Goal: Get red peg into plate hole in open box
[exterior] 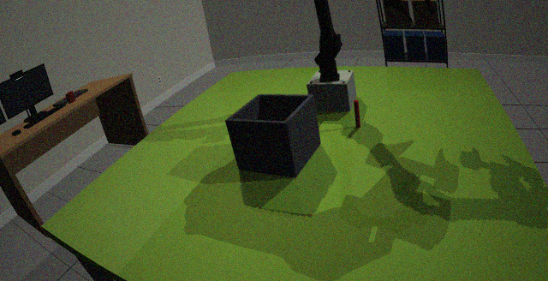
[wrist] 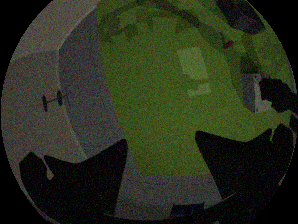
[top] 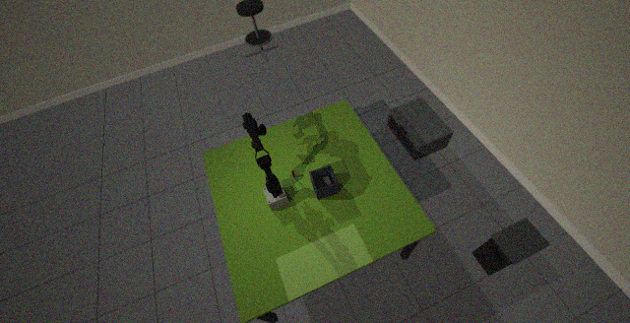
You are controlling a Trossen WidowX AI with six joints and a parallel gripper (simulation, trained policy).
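Now: the red peg 10 cm ahead of my gripper tip, 26 cm to the right of it and 25 cm below it.
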